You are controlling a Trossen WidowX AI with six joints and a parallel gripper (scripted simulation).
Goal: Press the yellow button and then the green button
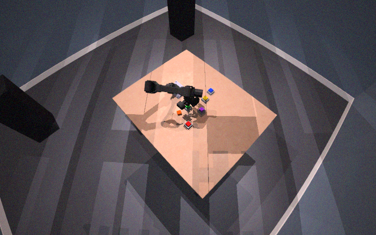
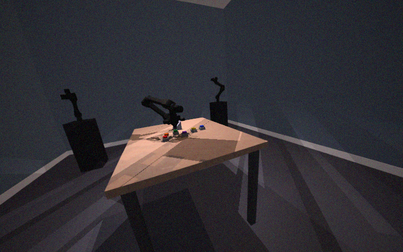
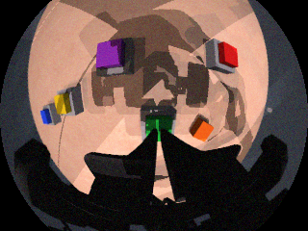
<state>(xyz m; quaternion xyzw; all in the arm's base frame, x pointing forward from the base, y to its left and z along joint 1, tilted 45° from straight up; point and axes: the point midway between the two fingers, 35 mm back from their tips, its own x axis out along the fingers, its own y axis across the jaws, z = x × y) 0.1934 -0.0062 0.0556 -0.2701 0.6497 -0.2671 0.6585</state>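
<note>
Right now my gripper tip is 1 cm above the green button. The rest, counted from my gripper tip: red button 11 cm ahead, 11 cm to the right, 1 cm below; purple button 9 cm ahead, 6 cm to the left, 1 cm below; small orange block 2 cm behind, 8 cm to the right, 3 cm below.
</note>
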